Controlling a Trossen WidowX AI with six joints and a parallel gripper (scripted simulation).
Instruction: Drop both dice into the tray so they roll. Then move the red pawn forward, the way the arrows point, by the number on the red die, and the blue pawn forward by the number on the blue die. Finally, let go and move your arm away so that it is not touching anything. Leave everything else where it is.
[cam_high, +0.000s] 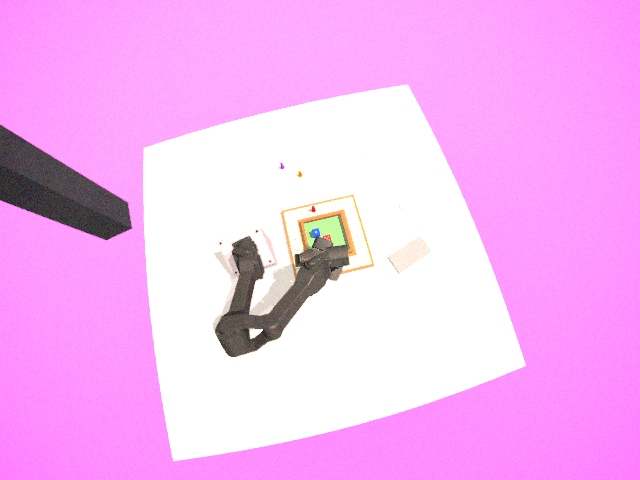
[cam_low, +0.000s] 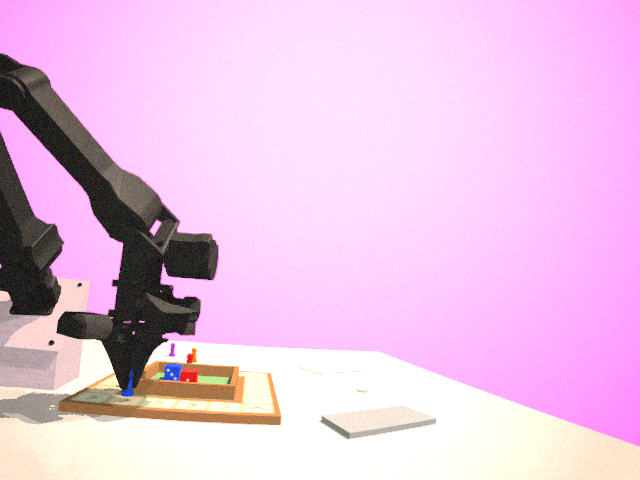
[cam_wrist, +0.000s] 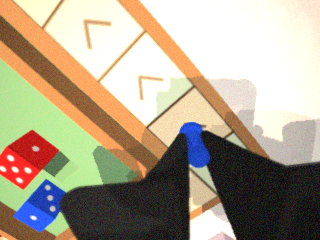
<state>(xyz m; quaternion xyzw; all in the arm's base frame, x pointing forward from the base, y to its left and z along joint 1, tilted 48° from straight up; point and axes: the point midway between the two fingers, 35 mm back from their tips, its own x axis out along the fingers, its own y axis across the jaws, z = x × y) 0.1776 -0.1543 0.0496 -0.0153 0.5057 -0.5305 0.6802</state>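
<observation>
Right now my gripper tip is 10 mm below the blue pawn. Also, from my gripper tip: red pawn (220 mm to the left, 80 mm ahead); flat grey slab (340 mm ahead, 80 mm to the right, 20 mm below); green floor (100 mm to the left, 80 mm ahead, 20 mm below).
</observation>
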